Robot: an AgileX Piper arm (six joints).
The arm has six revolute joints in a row. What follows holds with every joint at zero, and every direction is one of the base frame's. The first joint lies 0.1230 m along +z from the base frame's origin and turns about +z. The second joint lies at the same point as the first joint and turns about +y. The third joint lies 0.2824 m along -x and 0.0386 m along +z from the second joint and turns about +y. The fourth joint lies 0.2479 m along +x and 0.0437 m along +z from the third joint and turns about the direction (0.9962, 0, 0.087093). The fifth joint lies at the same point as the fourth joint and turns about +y. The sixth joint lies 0.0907 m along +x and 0.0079 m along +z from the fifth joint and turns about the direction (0.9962, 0, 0.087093). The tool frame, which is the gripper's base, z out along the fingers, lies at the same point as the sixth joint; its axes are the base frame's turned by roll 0.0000, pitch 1.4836 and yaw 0.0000 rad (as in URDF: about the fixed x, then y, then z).
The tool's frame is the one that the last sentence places.
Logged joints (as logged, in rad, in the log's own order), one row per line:
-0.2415, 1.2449, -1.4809, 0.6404, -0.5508, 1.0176
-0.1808, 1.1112, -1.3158, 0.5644, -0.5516, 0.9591
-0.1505, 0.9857, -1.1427, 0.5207, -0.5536, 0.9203
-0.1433, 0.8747, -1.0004, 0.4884, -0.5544, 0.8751
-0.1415, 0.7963, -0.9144, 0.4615, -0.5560, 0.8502
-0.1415, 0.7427, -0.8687, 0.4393, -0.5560, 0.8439
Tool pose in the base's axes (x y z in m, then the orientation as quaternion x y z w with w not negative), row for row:
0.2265, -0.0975, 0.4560, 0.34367, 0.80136, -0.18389, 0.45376
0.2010, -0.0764, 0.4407, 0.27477, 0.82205, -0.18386, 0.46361
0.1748, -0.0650, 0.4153, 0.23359, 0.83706, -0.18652, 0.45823
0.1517, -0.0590, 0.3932, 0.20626, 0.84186, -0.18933, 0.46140
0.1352, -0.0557, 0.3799, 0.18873, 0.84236, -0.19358, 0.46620
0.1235, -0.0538, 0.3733, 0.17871, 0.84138, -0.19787, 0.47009
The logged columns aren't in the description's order. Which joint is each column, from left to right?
Columns, left to right: joint 1, joint 2, joint 3, joint 6, joint 4, joint 5.
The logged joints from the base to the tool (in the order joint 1, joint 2, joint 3, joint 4, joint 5, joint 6), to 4 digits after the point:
-0.2415, 1.2449, -1.4809, -0.5508, 1.0176, 0.6404
-0.1808, 1.1112, -1.3158, -0.5516, 0.9591, 0.5644
-0.1505, 0.9857, -1.1427, -0.5536, 0.9203, 0.5207
-0.1433, 0.8747, -1.0004, -0.5544, 0.8751, 0.4884
-0.1415, 0.7963, -0.9144, -0.5560, 0.8502, 0.4615
-0.1415, 0.7427, -0.8687, -0.5560, 0.8439, 0.4393

